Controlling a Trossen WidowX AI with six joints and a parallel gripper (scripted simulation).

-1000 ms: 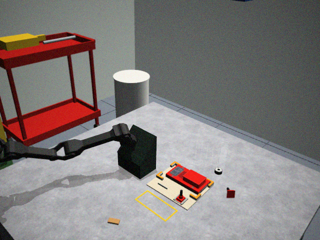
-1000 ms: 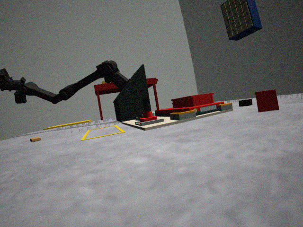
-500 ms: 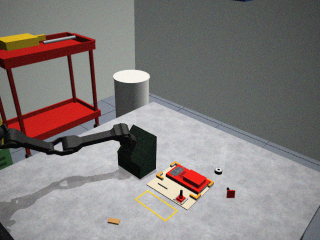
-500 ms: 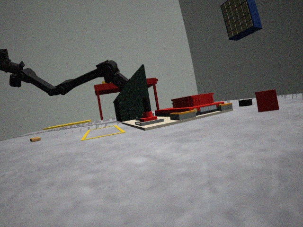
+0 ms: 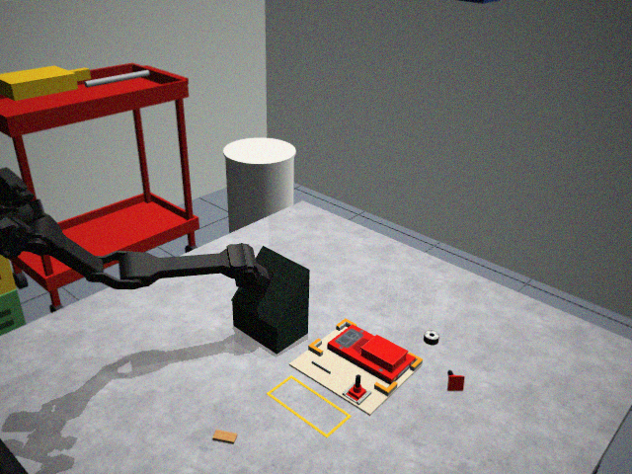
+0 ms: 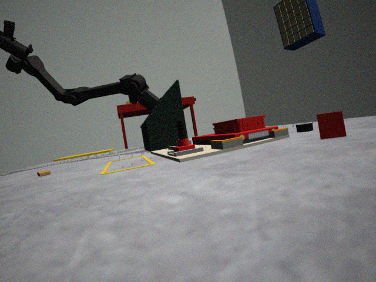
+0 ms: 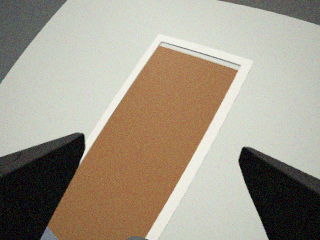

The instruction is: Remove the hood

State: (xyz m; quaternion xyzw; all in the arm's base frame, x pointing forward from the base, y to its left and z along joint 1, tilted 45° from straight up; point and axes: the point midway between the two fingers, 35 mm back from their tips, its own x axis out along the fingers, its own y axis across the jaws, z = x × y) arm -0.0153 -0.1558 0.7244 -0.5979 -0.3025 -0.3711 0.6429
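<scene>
My gripper tip is now 770 mm to the right of the red hood, 530 mm above it and 300 mm short of it. From my gripper tip the other things lie so: black-and-white wheel: 940 mm to the left, 560 mm below, 320 mm ahead; then baseplate: 730 mm to the left, 560 mm below, 260 mm ahead.
</scene>
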